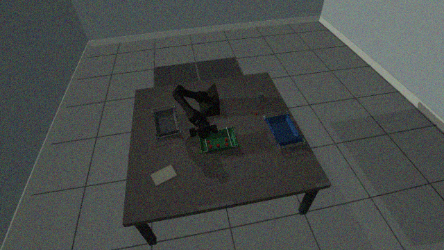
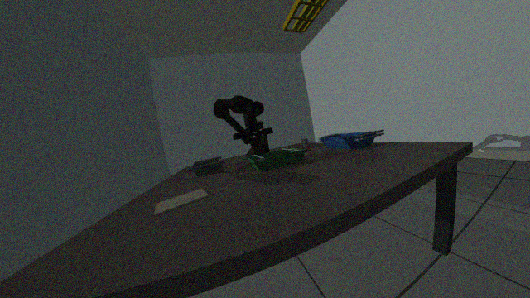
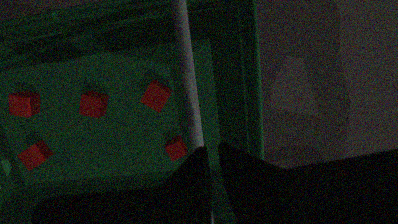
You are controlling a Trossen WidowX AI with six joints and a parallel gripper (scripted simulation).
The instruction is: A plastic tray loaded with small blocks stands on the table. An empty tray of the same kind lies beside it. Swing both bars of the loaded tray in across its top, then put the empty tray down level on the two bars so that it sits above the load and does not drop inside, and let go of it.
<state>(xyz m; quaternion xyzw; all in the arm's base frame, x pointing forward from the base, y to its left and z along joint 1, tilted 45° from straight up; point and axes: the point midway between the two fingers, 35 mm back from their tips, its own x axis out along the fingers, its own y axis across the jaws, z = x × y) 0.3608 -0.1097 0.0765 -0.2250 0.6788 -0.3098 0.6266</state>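
The grey tray is 30 cm behind my gripper tip, 24 cm to the right of it and 4 cm below it. Also, from my gripper tip: red block (47 cm to the left, 20 cm behind, 8 cm below); then pale flat card (32 cm to the right, 15 cm ahead, 9 cm below).
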